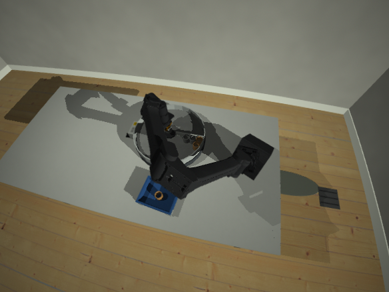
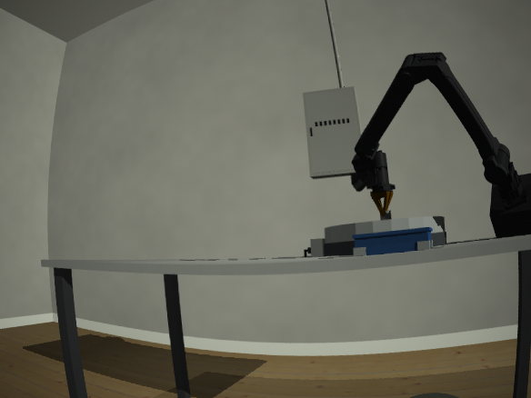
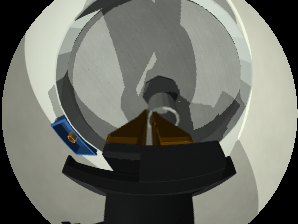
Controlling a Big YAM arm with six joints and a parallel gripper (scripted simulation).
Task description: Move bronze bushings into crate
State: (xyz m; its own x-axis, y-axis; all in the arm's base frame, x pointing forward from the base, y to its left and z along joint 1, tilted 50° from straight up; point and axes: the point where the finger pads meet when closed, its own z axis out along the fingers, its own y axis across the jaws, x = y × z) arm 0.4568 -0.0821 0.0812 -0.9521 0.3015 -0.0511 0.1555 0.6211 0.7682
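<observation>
The round grey turntable lies 70 mm below my hand and 20 mm to the right of it. Also, from my hand: blue crate (320 mm to the left, 130 mm behind, 100 mm below).
</observation>
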